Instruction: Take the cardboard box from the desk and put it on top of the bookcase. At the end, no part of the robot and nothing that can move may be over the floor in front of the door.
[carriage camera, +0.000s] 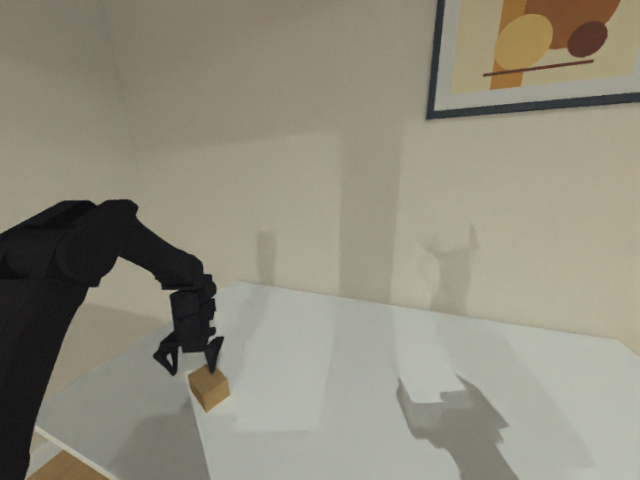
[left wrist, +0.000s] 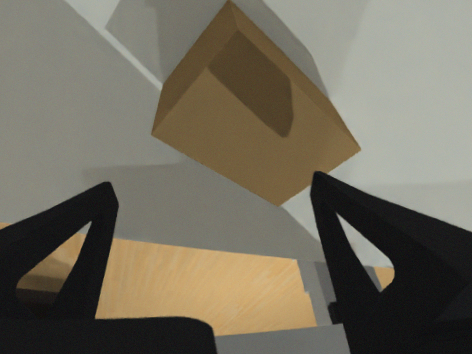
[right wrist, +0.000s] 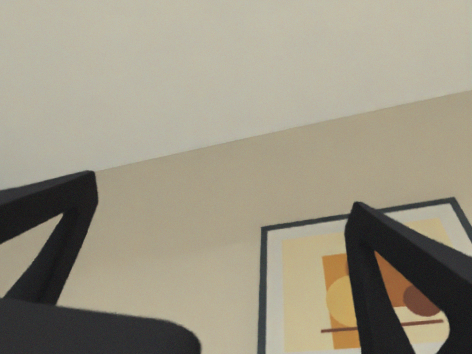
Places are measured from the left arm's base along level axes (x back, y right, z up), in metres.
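Pixels of known places: left gripper, fingertip midpoint: (carriage camera: 194, 373) (left wrist: 213, 187); right gripper, fingertip midpoint: (right wrist: 223, 200).
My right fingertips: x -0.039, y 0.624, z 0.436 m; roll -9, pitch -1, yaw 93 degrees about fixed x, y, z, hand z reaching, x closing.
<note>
Behind a point stands the place of what it marks.
The small brown cardboard box (carriage camera: 208, 386) {x -0.339, y 0.055, z -0.063 m} (left wrist: 240, 130) {x -0.373, y 0.028, z -0.062 m} sits on the white desk (carriage camera: 289, 382) {x -0.391, y 0.240, z -0.113 m} (left wrist: 410, 100) {x -0.359, y 0.152, z -0.112 m}, left of the middle in the carriage view. In the left wrist view it is turned at an angle, beyond the fingertips, with a finger's shadow on its top. My left gripper (carriage camera: 192, 372) {x -0.357, y 0.014, z -0.041 m} (left wrist: 213, 187) {x -0.357, y 0.014, z -0.041 m} is open and empty, pointing down, its fingertips just short of the box; one fingertip overlaps the box's edge in the picture. My right gripper (right wrist: 223, 200) {x -0.039, y 0.624, z 0.436 m} is open and empty, facing the wall and ceiling. The bookcase and the door do not show.
A wall (carriage camera: 248, 129) {x -1.018, y 0.019, z 0.629 m} (right wrist: 175, 270) {x -0.860, y 0.443, z 0.942 m} stands behind the desk. A framed picture (carriage camera: 535, 103) {x -0.640, y 0.967, z 0.618 m} (right wrist: 264, 290) {x -0.737, y 0.708, z 0.827 m} hangs on it at the right. Wooden floor (carriage camera: 67, 467) {x -0.624, y -0.829, z -0.832 m} (left wrist: 200, 285) {x 1.650, y -0.157, z -0.833 m} shows past the desk's near edge. Shadows of the arms lie on the desk and wall.
</note>
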